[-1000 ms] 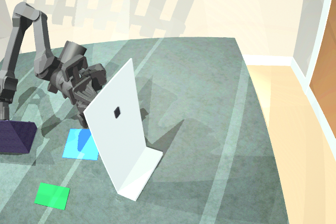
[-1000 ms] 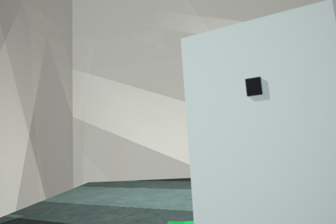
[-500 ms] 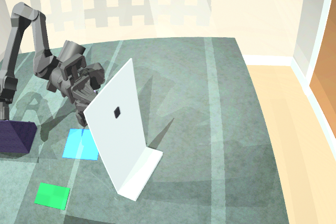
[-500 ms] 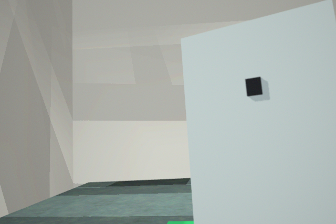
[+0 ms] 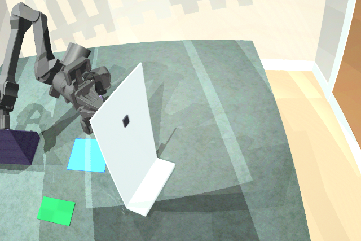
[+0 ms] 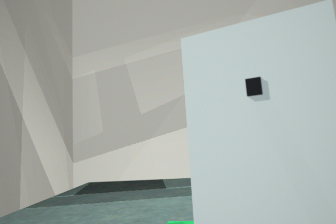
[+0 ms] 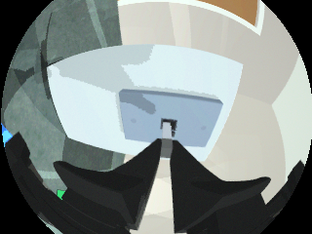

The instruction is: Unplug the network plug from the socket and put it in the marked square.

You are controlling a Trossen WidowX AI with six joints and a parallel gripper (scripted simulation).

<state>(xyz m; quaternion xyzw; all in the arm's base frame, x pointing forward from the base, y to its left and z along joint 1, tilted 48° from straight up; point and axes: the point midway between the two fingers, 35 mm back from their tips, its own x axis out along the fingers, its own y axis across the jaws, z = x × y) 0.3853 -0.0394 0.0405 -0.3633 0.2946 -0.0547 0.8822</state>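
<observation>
The cyan square is 22 cm below my gripper tip, 13 cm behind it and 6 cm to the left of it. From my gripper tip the other things lie so: white upright panel 8 cm below, 5 cm ahead, 3 cm to the right; then network plug 1 cm ahead; then green square 22 cm below, 18 cm behind, 15 cm to the right.
</observation>
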